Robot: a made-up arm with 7 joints. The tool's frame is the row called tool. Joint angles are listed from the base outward. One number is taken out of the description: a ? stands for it. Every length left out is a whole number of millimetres.
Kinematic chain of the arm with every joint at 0, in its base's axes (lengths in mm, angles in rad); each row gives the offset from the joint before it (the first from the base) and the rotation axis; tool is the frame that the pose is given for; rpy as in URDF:
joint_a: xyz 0 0 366 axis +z
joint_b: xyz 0 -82 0 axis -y
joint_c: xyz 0 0 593 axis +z
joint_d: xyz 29 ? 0 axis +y
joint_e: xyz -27 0 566 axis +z
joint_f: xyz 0 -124 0 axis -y
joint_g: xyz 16 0 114 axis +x
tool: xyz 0 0 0 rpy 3.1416 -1.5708 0
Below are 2 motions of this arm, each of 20 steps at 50 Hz.
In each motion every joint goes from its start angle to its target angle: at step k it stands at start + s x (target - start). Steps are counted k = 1, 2, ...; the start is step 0. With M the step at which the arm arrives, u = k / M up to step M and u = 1 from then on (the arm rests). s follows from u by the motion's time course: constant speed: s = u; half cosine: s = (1 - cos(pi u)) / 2; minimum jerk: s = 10 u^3 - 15 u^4 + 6 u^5.
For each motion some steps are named. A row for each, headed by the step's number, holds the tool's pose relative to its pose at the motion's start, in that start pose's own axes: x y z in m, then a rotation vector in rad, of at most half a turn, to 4 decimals.
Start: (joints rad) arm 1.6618 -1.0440 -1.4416 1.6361 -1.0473 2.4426 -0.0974
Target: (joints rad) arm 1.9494 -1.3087 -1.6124 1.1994 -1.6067 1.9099 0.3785
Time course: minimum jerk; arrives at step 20
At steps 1, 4, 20:
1: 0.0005 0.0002 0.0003 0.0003 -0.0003 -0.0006
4: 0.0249 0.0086 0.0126 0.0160 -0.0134 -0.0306
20: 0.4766 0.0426 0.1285 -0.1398 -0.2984 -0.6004

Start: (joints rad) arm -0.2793 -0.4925 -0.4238 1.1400 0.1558 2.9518 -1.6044
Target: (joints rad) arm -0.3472 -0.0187 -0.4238 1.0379 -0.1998 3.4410 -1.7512
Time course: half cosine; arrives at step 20
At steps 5, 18, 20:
5: -0.0232 0.0502 0.0426 -0.1512 0.0176 -0.0372
18: -0.1691 0.3773 0.2049 -1.0036 0.0946 -0.2884
20: -0.1736 0.3879 0.2077 -1.0285 0.0968 -0.2965

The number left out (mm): 78
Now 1 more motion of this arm.
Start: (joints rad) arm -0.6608 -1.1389 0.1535 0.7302 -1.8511 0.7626 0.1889
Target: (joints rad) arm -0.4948 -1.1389 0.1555 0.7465 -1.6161 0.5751 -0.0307
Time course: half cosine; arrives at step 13
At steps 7, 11, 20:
7: 0.0645 0.0026 -0.0615 0.0792 -0.0237 -0.0564
11: 0.1051 0.0011 -0.1060 0.1425 -0.0350 -0.1055
20: 0.1109 0.0006 -0.1129 0.1525 -0.0363 -0.1137

